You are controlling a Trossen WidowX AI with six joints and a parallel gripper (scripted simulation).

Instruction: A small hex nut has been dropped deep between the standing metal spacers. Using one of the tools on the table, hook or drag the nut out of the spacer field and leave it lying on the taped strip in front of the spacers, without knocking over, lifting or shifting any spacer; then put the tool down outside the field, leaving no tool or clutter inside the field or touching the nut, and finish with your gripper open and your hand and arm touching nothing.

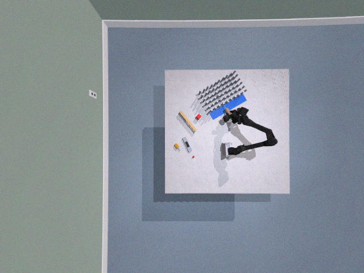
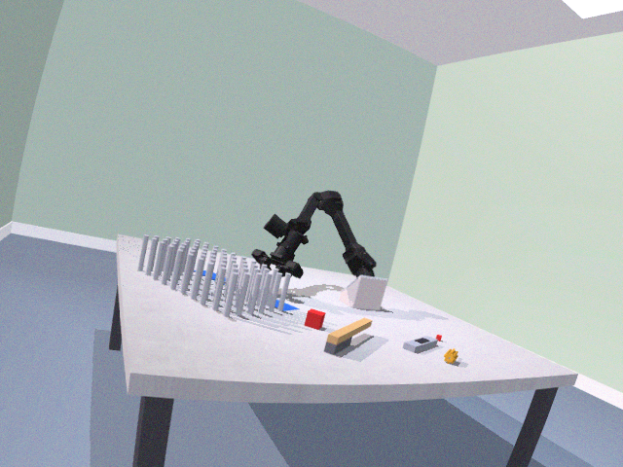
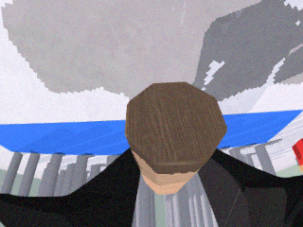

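Now: the blue taped strip 6 cm ahead of my gripper tip, 2 cm to the right of it and 3 cm below it. The rest, counted from my gripper tip: tiny red piece: 42 cm behind, 40 cm to the left, 2 cm below; yellow part: 29 cm behind, 56 cm to the left, 1 cm below; wire hook tool: 9 cm ahead, 4 cm to the left.
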